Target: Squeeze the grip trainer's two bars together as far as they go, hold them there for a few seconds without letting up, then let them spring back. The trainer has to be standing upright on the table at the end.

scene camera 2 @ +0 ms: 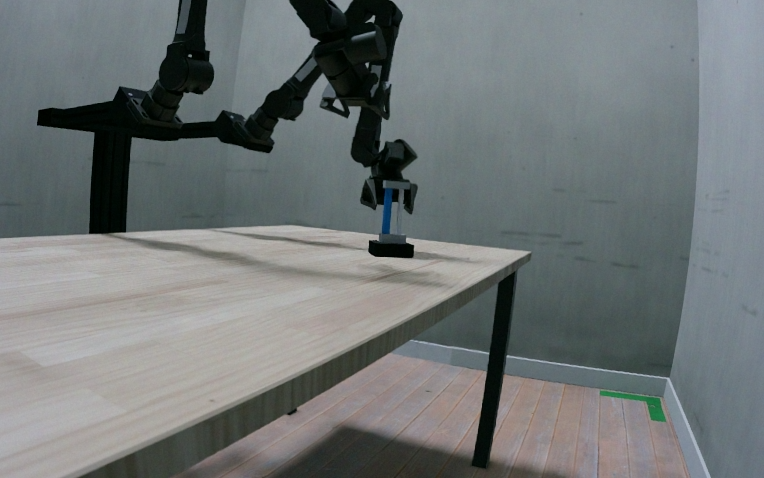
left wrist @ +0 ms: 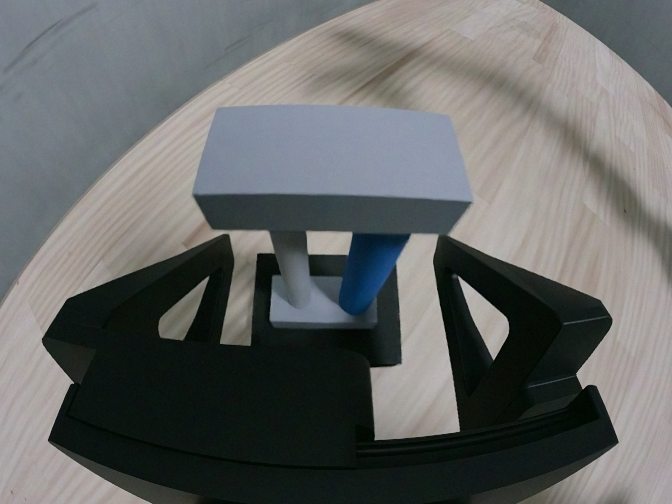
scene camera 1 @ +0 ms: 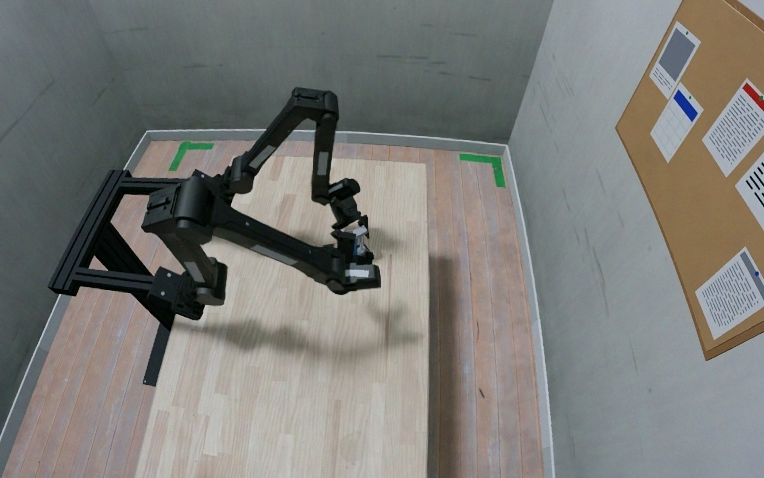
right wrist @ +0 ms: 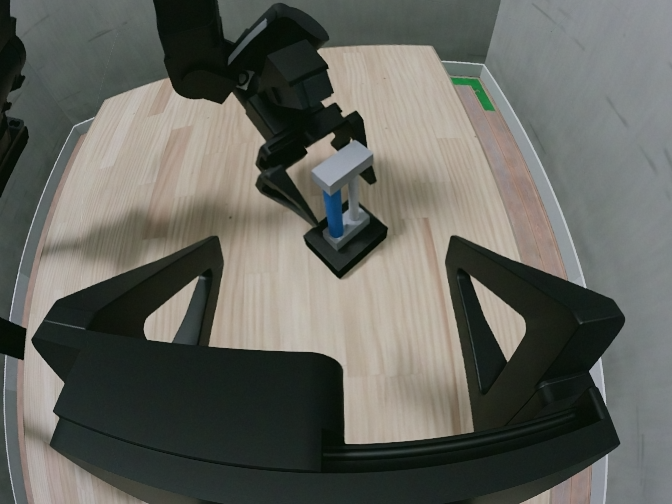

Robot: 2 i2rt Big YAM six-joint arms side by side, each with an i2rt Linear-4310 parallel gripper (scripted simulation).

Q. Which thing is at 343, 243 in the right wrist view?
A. A grip trainer.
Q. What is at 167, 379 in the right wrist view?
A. My right gripper.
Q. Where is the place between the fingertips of my left gripper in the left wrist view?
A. At 333, 247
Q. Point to a grip trainer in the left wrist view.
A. At 382, 173
